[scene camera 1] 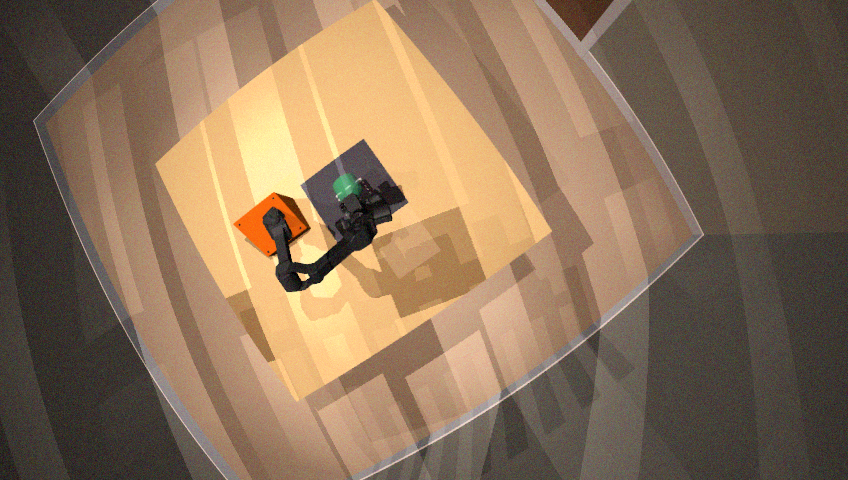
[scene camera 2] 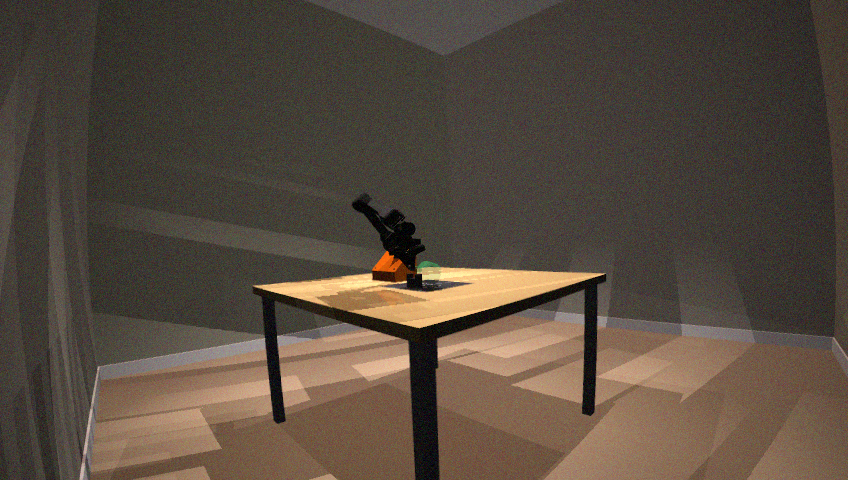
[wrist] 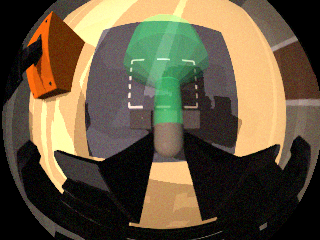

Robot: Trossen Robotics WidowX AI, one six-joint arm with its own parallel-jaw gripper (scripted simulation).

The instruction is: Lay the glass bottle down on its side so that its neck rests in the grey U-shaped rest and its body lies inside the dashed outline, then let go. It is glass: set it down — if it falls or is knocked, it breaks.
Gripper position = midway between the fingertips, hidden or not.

Observation:
In view: the gripper (scene camera 1: 362,210), a green glass bottle (wrist: 165,52) and a dark grey mat (scene camera 1: 360,160).
The gripper is seen too in the wrist view (wrist: 168,137). The dark grey mat shows as well in the wrist view (wrist: 107,117).

